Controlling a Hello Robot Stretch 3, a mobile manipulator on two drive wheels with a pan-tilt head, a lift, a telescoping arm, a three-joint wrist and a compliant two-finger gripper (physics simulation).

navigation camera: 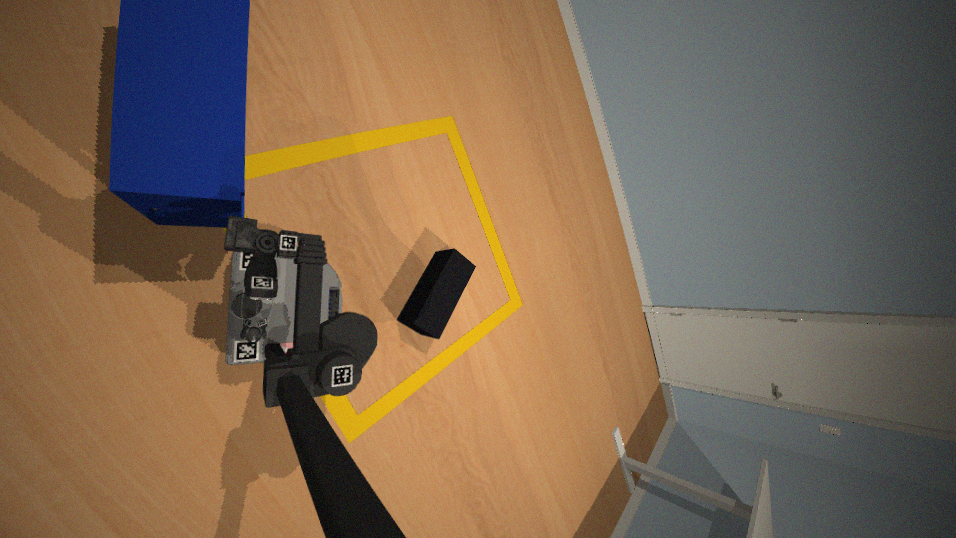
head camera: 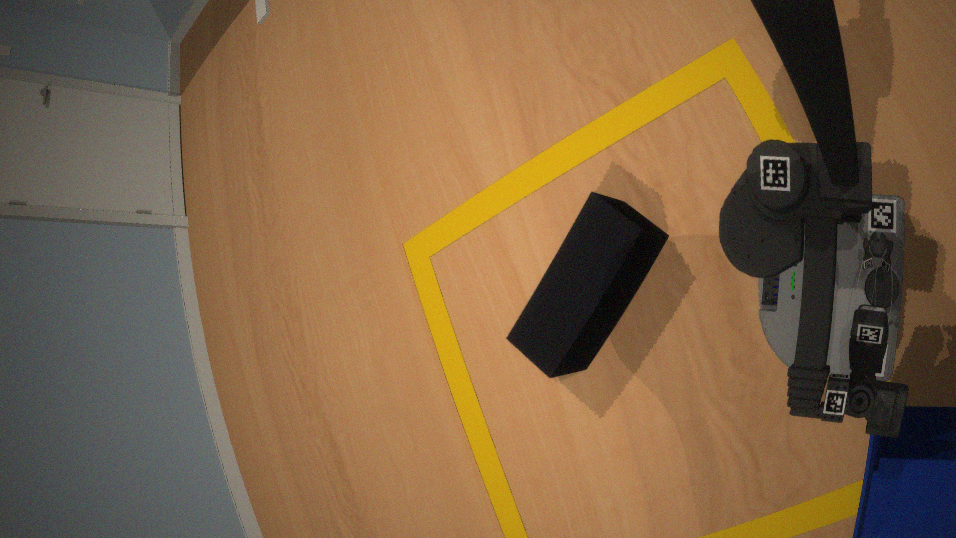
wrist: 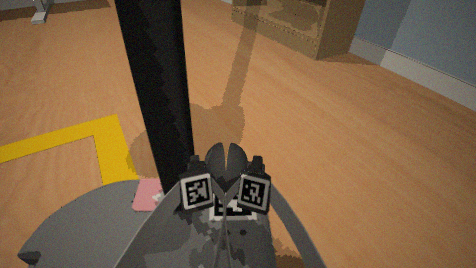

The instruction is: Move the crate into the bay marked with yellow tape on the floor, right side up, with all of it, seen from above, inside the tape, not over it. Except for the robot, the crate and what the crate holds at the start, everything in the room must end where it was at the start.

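Places are measured from the robot's base along level axes (x ahead, y left, z up), in millimetres.
Where they show: gripper, fingertip midpoint: (navigation camera: 253, 340) (head camera: 878, 234); robot's base at its link origin: (navigation camera: 248, 302) (head camera: 877, 287).
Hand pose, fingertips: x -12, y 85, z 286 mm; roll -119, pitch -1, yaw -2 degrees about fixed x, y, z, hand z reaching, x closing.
Observation:
Each offset is from my fingertips to the top centre of the thing.
The black crate @(669 mm back, 132 mm right, 125 mm down) (head camera: 574, 287) (navigation camera: 437, 293) is on the floor inside the yellow tape (head camera: 568, 158) (navigation camera: 427, 370) (wrist: 112, 155), turned at an angle to it. Floor shows between the crate and each visible tape side; the side under my base is hidden. The crate's faces are too dark to tell an opening or contents. My gripper (head camera: 878, 246) (navigation camera: 252, 332) (wrist: 226, 161) is folded in above my base, apart from the crate. Its fingertips are nearly together, and nothing shows between them. The crate does not show in the wrist view.
A large blue box @(171 mm ahead, 622 mm right, 114 mm up) (head camera: 915, 498) (navigation camera: 180, 100) stands beside my base, hiding part of the tape. A blue wall (head camera: 100, 334) (navigation camera: 802, 133) with a white door (head camera: 86, 153) (navigation camera: 835, 361) stands beyond the bay. A wooden shelf unit (wrist: 340, 30) and a white table leg (wrist: 40, 17) also show.

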